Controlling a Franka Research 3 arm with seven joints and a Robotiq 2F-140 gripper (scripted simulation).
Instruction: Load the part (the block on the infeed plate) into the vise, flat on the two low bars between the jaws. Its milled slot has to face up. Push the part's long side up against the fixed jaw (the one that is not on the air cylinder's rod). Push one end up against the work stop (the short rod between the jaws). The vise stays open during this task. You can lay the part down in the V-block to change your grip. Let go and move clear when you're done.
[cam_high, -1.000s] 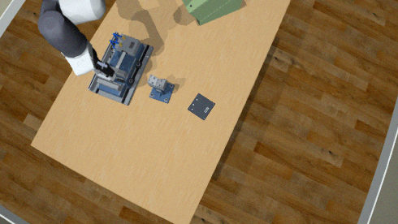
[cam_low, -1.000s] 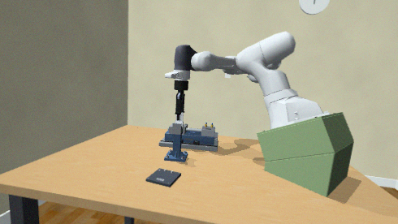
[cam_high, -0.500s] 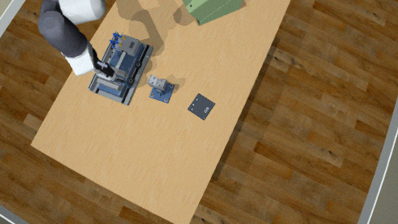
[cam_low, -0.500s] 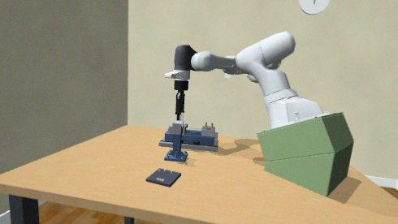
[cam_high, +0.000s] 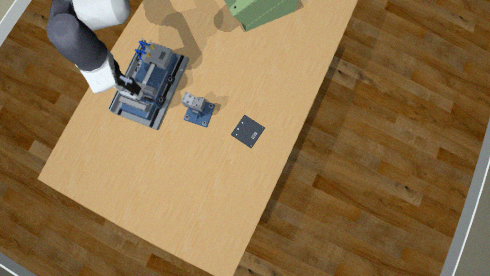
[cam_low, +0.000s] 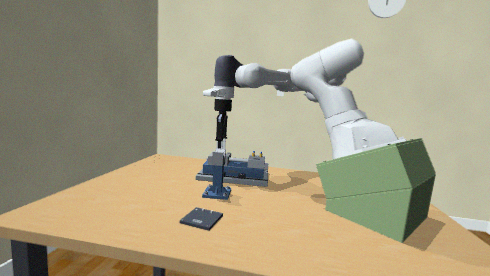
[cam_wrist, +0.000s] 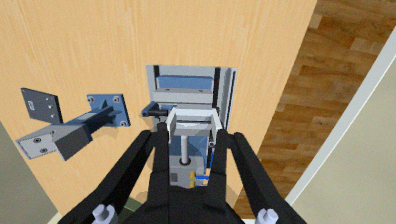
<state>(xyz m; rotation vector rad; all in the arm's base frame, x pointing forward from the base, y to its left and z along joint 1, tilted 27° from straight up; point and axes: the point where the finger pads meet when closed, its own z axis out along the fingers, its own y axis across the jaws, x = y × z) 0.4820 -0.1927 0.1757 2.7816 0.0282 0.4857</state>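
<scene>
Right now my hand is 20 mm above the grey part. The rest, counted from my hand: vise: 70 mm behind, 20 mm to the left, 80 mm below; then dark work stop rod: 70 mm to the left, 30 mm below; then grey air cylinder: 160 mm behind, 30 mm to the left, 40 mm below.
</scene>
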